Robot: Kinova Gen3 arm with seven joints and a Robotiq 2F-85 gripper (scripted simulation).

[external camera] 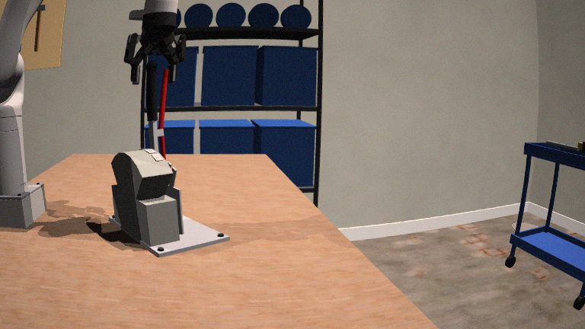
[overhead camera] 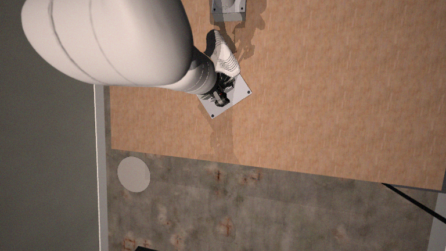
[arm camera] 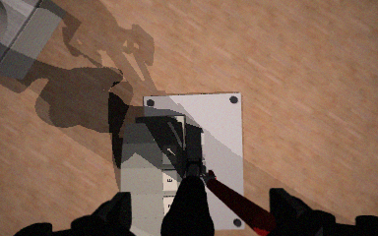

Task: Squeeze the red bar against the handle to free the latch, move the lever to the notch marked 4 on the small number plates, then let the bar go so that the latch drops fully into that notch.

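My gripper is now 2 cm short of the red bar and 10 cm above it.
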